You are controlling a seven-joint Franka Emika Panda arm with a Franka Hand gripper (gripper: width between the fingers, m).
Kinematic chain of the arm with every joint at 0, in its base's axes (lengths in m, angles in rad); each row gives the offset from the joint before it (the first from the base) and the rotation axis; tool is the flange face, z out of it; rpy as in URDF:
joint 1: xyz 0 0 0.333 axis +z
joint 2: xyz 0 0 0 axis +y
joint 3: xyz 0 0 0.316 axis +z
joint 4: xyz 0.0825 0 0 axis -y
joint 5: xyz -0.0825 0 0.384 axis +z
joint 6: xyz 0 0 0 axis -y
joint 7: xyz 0.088 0 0 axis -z
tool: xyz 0 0 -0.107 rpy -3.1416 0 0
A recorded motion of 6 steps. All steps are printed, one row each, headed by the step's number.
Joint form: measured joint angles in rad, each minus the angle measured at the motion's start. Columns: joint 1, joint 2, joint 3, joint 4, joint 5, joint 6, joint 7.
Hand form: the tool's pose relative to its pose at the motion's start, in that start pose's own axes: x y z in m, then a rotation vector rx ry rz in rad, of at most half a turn. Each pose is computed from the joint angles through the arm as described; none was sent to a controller.
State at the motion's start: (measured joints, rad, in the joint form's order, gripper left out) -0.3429 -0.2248 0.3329 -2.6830 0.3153 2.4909 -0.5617
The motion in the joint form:
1: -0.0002 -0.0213 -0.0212 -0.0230 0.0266 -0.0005 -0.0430
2: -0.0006 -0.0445 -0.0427 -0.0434 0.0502 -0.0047 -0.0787
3: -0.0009 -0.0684 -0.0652 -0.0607 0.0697 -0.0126 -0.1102
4: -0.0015 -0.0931 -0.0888 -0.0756 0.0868 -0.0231 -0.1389
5: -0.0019 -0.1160 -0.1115 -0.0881 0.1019 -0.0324 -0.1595
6: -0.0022 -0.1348 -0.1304 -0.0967 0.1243 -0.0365 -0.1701
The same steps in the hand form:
1: -0.0102 0.0062 -0.0011 0.0105 0.0091 0.0005
2: -0.0198 0.0121 -0.0035 0.0200 0.0193 0.0055
3: -0.0287 0.0177 -0.0069 0.0291 0.0299 0.0113
4: -0.0371 0.0234 -0.0111 0.0382 0.0419 0.0182
5: -0.0445 0.0285 -0.0155 0.0465 0.0554 0.0300
6: -0.0498 0.0329 -0.0199 0.0558 0.0753 0.0532

